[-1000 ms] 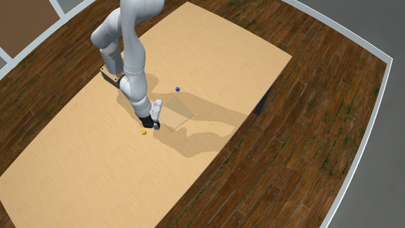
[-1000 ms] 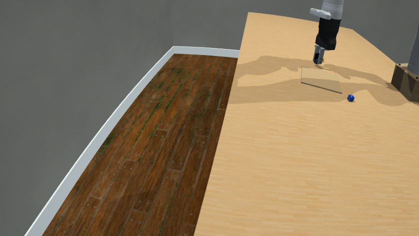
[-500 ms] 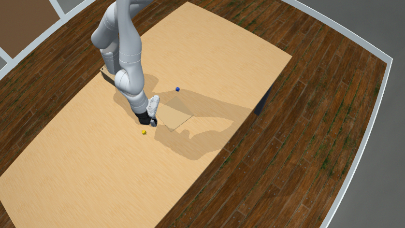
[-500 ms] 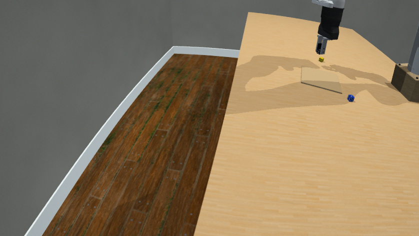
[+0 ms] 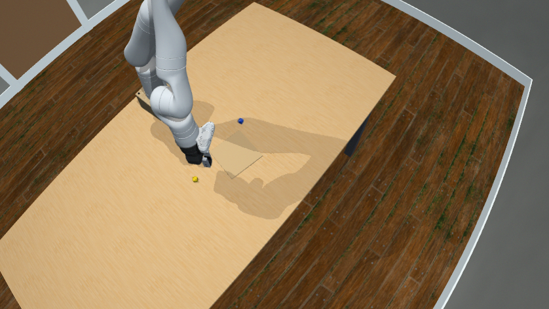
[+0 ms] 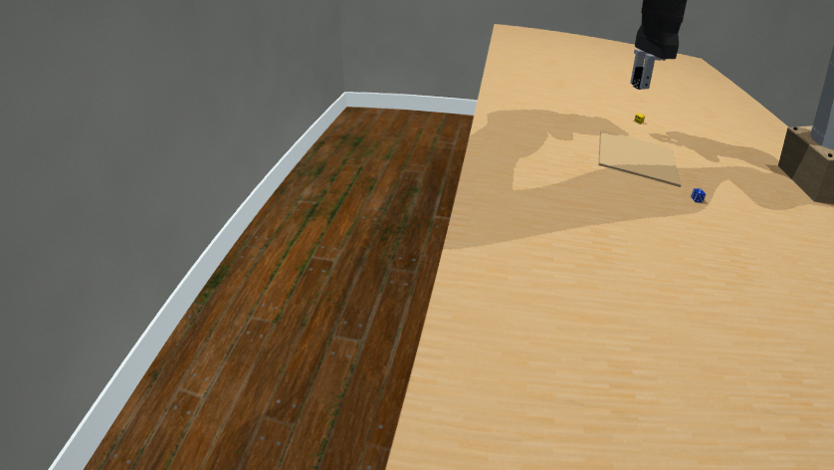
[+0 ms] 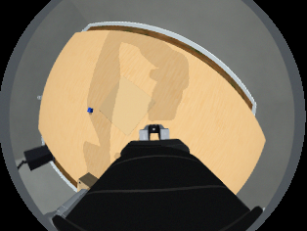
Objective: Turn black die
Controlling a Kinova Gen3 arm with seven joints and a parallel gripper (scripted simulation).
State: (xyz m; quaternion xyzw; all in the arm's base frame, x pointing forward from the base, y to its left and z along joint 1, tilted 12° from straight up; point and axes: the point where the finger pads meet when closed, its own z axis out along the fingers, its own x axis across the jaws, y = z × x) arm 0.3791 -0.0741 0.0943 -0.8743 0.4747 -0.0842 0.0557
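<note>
Right now the tan mat is 11 cm to the left of my hand, 11 cm below it and 1 cm ahead of it. Also, from my hand: black die: 1 cm below; then blue die: 22 cm to the left, 10 cm below, 7 cm behind; then yellow die: 10 cm below, 6 cm to the right, 3 cm behind.
</note>
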